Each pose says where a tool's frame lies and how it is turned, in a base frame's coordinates. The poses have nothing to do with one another.
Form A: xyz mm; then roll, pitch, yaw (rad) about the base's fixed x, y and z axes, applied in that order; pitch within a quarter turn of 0, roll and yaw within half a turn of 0.
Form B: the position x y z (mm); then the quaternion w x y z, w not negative. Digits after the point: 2 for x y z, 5 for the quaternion.
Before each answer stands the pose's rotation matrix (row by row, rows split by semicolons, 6 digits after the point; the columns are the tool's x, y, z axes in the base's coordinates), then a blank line. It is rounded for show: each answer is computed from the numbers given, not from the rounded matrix.
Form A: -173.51 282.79 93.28 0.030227 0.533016 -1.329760
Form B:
0.205595 0.974313 0.091892; -0.836380 0.223687 -0.500433; -0.508133 0.026030 0.860885

-173.51 282.79 93.28 0.75666 0.17394 0.19825 -0.59825
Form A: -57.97 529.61 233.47 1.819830 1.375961 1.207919
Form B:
0.068723 0.567924 0.820207; 0.180997 0.801409 -0.570073; -0.981080 0.187632 -0.047717

-57.97 529.61 233.47 0.67498 0.28064 0.66716 -0.14331
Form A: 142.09 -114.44 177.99 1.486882 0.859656 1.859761
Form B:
-0.185993 -0.295472 0.937071; 0.625637 0.699767 0.344825; -0.757618 0.650401 0.054706

142.09 -114.44 177.99 0.62620 0.12200 0.67658 0.36774
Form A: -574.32 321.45 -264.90 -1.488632 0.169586 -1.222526
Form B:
0.336377 0.019741 0.941521; -0.926480 0.186116 0.327101; -0.168774 -0.982330 0.080895

-574.32 321.45 -264.90 0.63312 -0.51705 0.43842 -0.37363
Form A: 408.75 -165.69 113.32 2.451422 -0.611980 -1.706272
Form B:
-0.110550 -0.714672 -0.690669; -0.811012 0.466559 -0.352961; 0.574489 0.521121 -0.631185

408.75 -165.69 113.32 0.42568 0.51334 -0.74302 -0.05658
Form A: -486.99 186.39 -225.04 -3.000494 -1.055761 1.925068
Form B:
-0.170875 0.886121 -0.430802; 0.461977 0.458247 0.759333; 0.870275 -0.069270 -0.487671

-486.99 186.39 -225.04 0.44713 -0.46329 -0.72746 -0.23715
